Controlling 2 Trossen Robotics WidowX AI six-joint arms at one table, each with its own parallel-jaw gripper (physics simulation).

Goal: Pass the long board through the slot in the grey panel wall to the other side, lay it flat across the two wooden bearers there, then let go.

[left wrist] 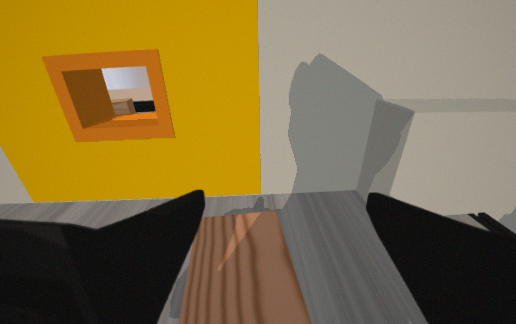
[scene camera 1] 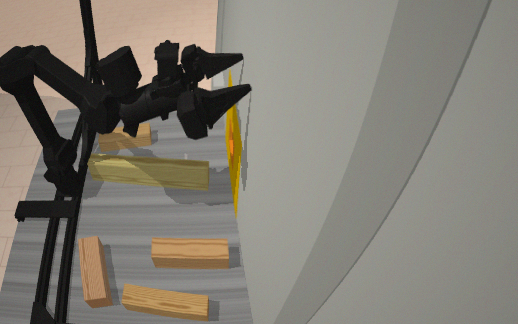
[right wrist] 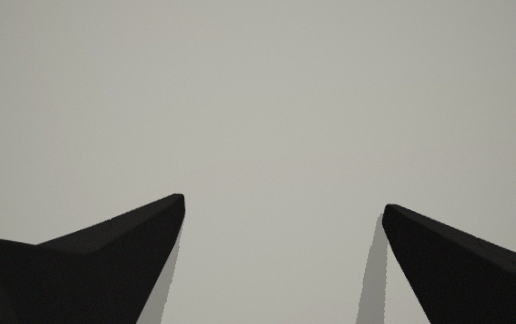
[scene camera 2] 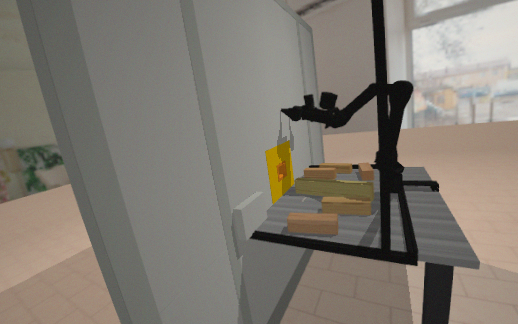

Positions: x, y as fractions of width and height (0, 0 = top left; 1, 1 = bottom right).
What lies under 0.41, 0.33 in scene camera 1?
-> The right gripper.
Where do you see a pale block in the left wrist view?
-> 0.86, 0.48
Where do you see a yellow plate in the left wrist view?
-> At 0.41, 0.20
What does the right gripper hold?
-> Nothing.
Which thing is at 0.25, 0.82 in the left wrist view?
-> The left gripper.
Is the right gripper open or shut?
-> Open.
